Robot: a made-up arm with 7 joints. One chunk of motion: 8 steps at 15 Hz.
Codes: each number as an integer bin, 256 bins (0 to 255) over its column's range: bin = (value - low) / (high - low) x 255, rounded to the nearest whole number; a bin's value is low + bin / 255 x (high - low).
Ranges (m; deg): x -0.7..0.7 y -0.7..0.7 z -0.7..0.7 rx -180..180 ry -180..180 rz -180..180
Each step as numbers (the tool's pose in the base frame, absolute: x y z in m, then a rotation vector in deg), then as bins.
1 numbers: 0.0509 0.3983 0.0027 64.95 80.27 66.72
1 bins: 137 200 128 174 184 175
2 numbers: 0.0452 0.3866 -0.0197 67.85 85.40 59.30
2 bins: 136 198 124 176 188 170
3 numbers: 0.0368 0.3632 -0.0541 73.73 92.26 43.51
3 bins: 134 194 118 180 193 158
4 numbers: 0.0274 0.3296 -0.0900 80.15 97.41 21.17
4 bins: 132 188 111 184 196 142
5 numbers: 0.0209 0.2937 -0.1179 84.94 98.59 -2.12
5 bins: 131 181 106 188 197 126
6 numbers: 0.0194 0.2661 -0.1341 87.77 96.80 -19.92
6 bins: 131 176 103 190 196 113
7 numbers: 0.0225 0.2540 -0.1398 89.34 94.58 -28.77
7 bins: 132 174 102 191 194 107
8 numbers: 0.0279 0.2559 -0.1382 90.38 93.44 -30.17
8 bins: 133 174 102 192 194 106
